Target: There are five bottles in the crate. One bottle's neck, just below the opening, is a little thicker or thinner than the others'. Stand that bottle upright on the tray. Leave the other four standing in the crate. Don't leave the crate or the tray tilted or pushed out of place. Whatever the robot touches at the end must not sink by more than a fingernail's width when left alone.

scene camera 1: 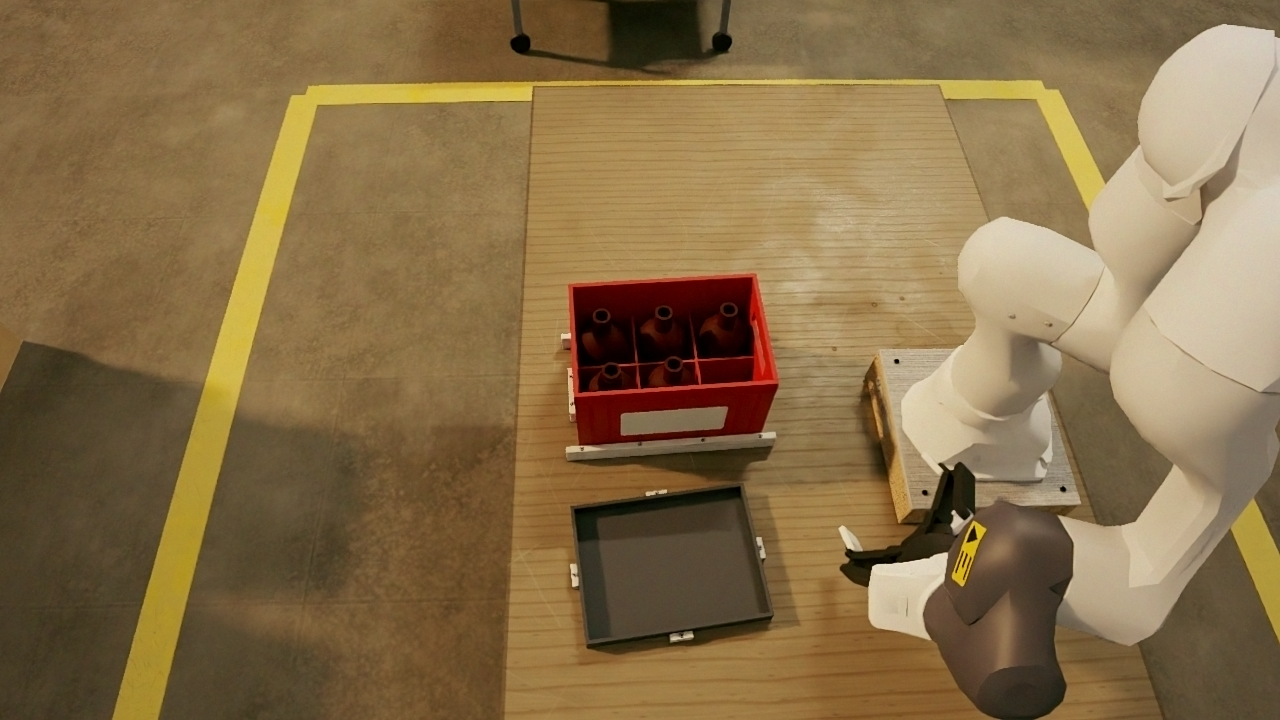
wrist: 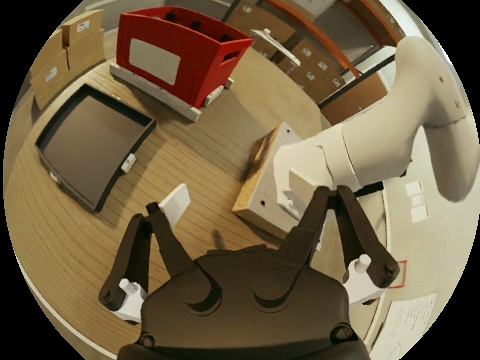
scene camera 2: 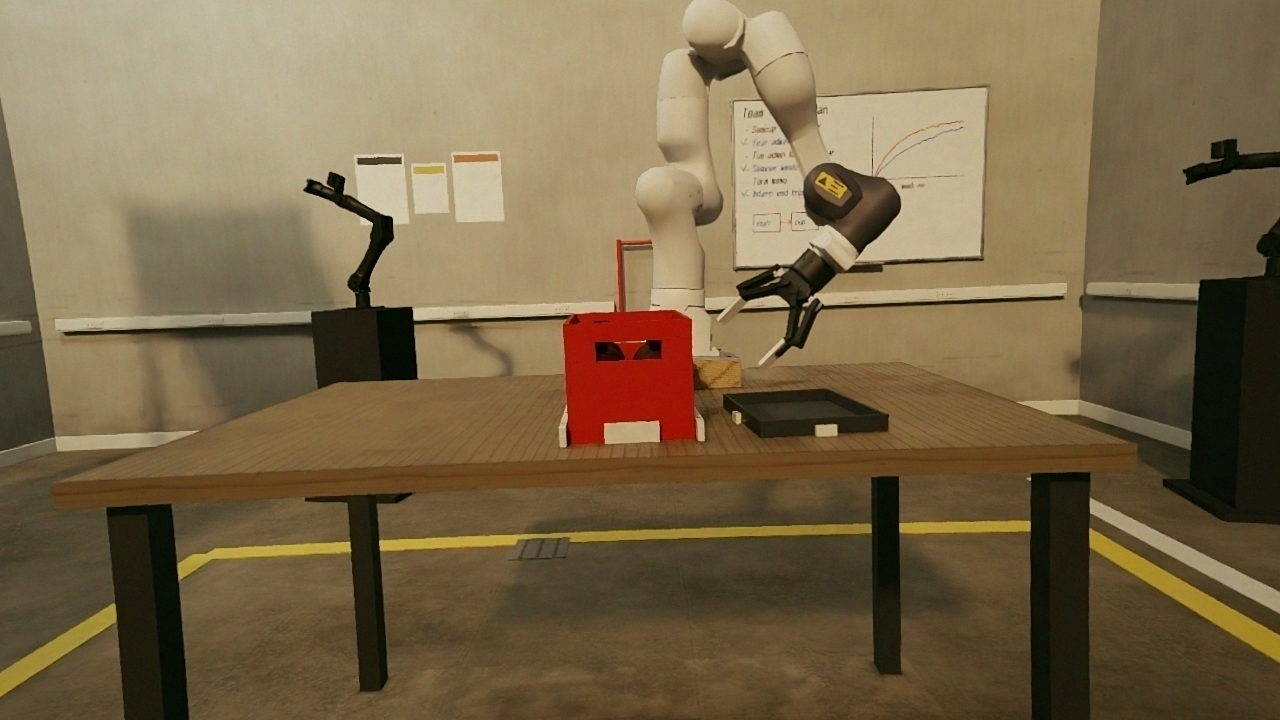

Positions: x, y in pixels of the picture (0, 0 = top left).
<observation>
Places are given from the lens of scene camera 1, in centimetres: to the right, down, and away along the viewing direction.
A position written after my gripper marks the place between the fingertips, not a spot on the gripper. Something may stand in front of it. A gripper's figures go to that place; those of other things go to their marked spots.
my gripper (scene camera 1: 888, 497): 33, 18, 102
tray (scene camera 1: 652, 562): 2, 28, 106
</observation>
